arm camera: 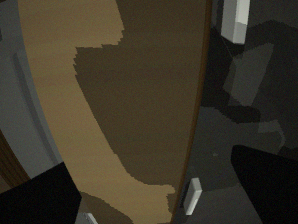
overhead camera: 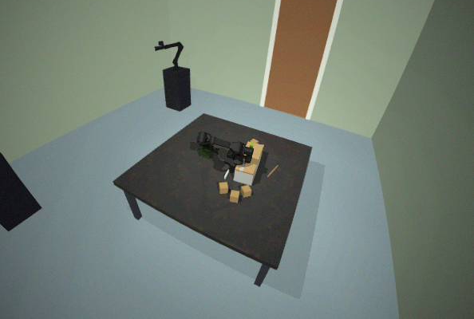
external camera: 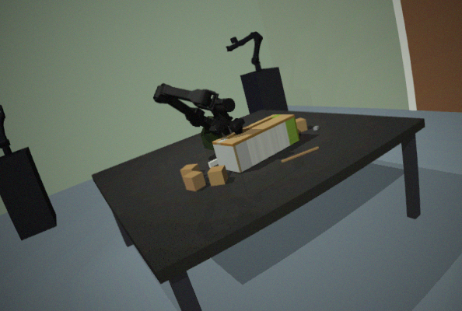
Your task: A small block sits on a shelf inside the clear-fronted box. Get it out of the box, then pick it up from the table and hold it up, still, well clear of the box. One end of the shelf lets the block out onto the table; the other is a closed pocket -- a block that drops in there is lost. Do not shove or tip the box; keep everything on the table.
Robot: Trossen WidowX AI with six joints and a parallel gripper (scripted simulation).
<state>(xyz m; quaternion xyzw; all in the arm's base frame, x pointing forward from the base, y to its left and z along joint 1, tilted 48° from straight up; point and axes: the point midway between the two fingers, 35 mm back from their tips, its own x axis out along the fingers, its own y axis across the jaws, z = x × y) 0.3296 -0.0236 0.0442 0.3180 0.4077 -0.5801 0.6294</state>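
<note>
Right now my gripper tip is 7 cm to the right of the long box, 3 cm above it and 2 cm short of it. From my gripper tip the other things lie so: small grey piece (43 cm to the left, 9 cm below, 6 cm ahead); thin tan stick (26 cm ahead, 14 cm to the left, 9 cm below).
</note>
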